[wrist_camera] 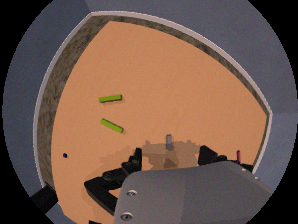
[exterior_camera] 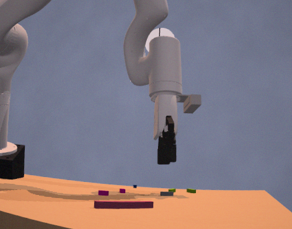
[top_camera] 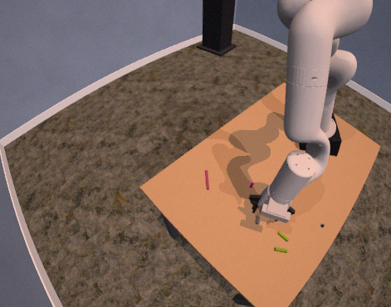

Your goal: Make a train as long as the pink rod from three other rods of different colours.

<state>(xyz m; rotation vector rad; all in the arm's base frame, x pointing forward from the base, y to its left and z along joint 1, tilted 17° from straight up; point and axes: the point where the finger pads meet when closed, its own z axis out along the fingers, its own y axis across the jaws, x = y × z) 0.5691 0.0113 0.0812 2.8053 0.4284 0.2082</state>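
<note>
The grey rod is 10 mm ahead of my hand, 10 mm to the right of it and 80 mm below it. The rest, counted from my hand: blue rod: 140 mm behind, 240 mm to the left, 80 mm below; pink rod: 20 mm behind, 280 mm to the right, 80 mm below.
</note>
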